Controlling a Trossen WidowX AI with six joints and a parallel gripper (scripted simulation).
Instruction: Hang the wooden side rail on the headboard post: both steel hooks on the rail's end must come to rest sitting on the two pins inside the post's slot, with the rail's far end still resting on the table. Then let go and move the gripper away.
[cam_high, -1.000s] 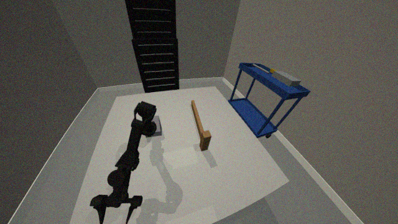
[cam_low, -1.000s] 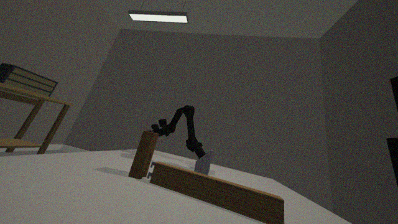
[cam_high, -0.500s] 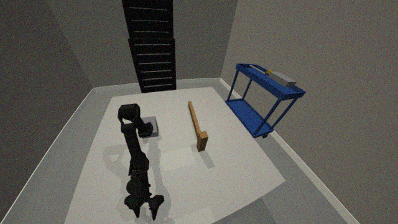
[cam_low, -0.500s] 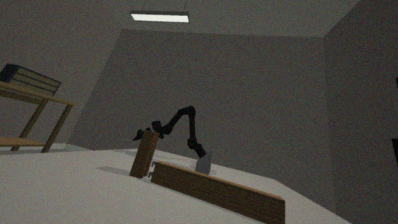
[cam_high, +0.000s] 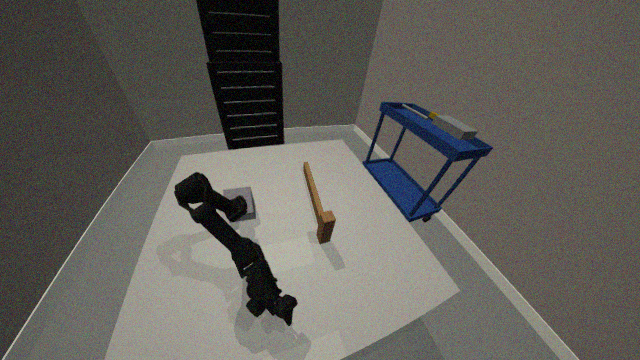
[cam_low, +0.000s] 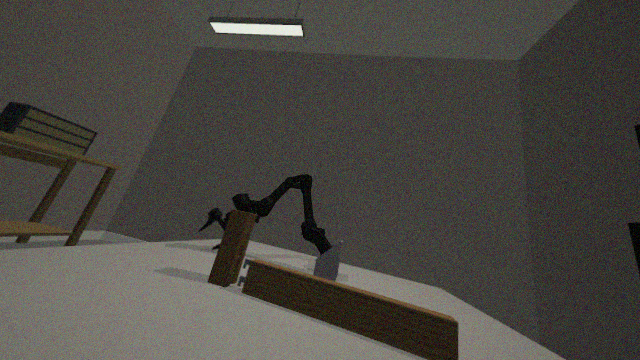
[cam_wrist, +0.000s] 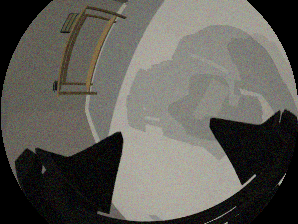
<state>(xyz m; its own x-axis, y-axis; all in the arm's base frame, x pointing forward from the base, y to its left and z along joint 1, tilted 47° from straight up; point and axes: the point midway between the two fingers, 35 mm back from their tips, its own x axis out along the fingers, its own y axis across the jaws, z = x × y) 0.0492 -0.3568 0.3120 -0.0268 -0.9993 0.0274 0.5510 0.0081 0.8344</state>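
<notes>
Now: gripper tip 270 mm short of the headboard post, 240 mm to the right of it and 40 mm below it.
</notes>
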